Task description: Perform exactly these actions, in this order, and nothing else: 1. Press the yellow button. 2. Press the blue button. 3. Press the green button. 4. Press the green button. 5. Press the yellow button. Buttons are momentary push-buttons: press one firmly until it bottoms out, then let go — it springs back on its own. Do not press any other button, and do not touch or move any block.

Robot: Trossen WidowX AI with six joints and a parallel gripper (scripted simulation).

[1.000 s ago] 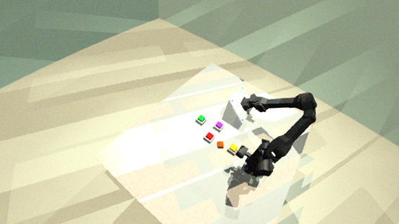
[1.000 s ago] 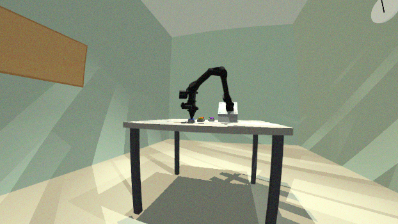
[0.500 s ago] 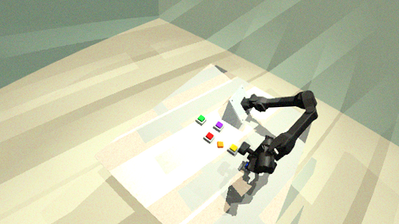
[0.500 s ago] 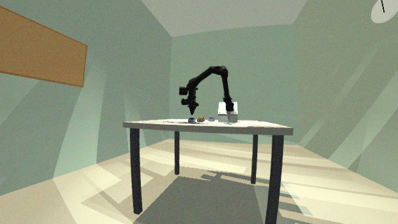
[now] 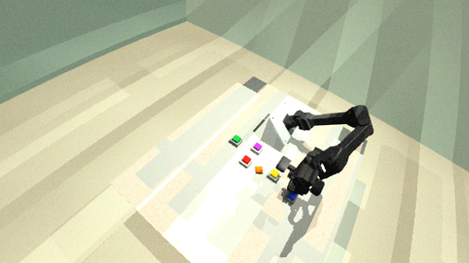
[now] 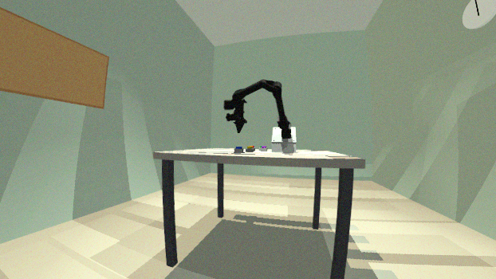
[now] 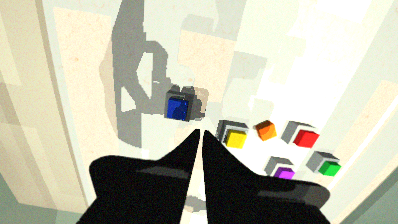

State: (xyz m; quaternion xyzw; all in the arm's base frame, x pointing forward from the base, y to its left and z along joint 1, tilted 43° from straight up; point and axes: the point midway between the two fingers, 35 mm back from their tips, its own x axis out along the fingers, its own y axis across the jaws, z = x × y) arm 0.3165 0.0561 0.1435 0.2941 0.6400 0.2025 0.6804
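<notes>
My gripper tip is 32 cm to the left of the green button, 14 cm past it and 10 cm above it. Also, from my gripper tip: orange block (15 cm to the right, 12 cm below, 6 cm behind); then yellow button (10 cm below, 8 cm to the right, 7 cm behind); then blue button (10 cm below, 4 cm to the left, 1 cm behind).
</notes>
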